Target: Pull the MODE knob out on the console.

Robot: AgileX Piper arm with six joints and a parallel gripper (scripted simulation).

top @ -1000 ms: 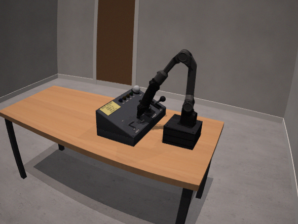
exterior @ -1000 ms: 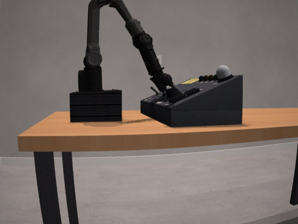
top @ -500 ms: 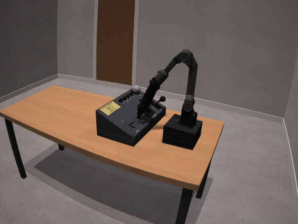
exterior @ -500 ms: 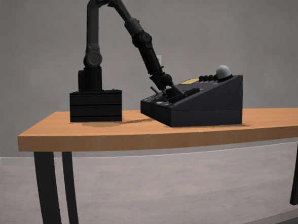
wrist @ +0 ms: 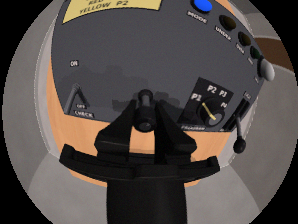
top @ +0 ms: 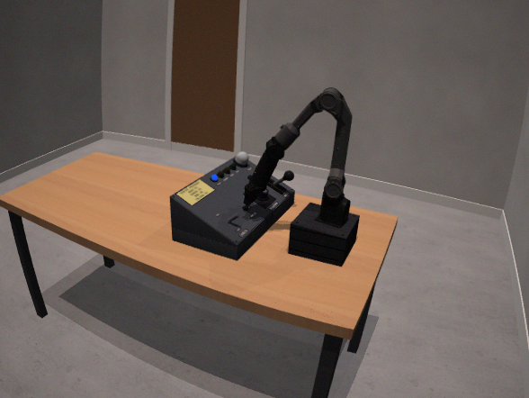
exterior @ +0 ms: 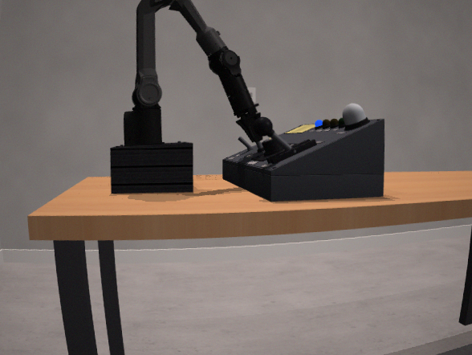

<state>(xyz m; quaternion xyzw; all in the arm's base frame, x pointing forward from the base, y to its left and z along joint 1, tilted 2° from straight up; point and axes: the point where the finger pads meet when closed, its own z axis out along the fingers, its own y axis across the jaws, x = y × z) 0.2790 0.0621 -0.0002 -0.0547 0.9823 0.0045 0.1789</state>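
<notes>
The mode knob is 1 cm above my hand. From my hand the other things lie so: ball-topped lever: 24 cm to the right, 1 cm ahead; dial: 11 cm to the right, 2 cm ahead, 1 cm below; dark console: 6 cm to the right, 4 cm ahead, 3 cm below.
</notes>
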